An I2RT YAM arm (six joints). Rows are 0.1 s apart.
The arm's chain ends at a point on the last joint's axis. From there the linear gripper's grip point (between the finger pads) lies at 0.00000 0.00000 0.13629 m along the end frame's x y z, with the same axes.
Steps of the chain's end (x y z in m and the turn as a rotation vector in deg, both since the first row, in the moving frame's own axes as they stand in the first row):
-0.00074 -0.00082 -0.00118 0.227 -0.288 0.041
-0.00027 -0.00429 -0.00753 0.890 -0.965 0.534
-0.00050 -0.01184 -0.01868 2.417 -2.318 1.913
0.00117 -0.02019 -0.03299 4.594 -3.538 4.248
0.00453 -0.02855 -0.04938 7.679 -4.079 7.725
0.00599 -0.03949 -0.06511 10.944 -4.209 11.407
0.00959 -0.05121 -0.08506 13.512 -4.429 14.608
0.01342 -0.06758 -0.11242 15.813 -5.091 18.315
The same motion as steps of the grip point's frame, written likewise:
-0.00142 -0.00136 -0.00118 0.227 -0.288 0.041
-0.00256 -0.00642 -0.00757 0.890 -0.965 0.534
-0.00591 -0.01768 -0.01891 2.417 -2.318 1.913
-0.00682 -0.03140 -0.03369 4.594 -3.538 4.248
-0.00388 -0.04734 -0.05094 7.679 -4.079 7.725
-0.00131 -0.06616 -0.06794 10.944 -4.209 11.407
0.00333 -0.08401 -0.08921 13.512 -4.429 14.608
0.00760 -0.10594 -0.11806 15.813 -5.091 18.315

